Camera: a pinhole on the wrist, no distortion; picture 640 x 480 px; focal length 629.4 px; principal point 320.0 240.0 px. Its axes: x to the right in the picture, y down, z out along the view. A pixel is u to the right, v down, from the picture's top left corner.
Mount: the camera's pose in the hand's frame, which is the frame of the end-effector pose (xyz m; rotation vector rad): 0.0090 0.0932 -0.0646 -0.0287 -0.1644 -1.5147
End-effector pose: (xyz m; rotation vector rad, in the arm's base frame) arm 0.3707 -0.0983 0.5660 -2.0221 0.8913 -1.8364
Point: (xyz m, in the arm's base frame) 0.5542 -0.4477 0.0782
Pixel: outside the picture
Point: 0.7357 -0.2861 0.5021
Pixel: 412.1 369.5
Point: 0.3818 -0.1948 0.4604
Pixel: 177.8 112.9
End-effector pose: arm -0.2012 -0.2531 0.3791 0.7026 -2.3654 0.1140
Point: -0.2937 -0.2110 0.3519
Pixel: 467.8 361.5
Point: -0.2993 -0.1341 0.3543
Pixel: 89.6 220.7
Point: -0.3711 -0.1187 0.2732
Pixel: 114.9 228.4
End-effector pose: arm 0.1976 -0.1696 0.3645 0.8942 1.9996 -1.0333
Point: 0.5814 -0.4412 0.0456
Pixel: 152.0 290.1
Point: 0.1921 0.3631 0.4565
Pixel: behind the camera
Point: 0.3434 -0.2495 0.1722
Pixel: 253.5 433.0
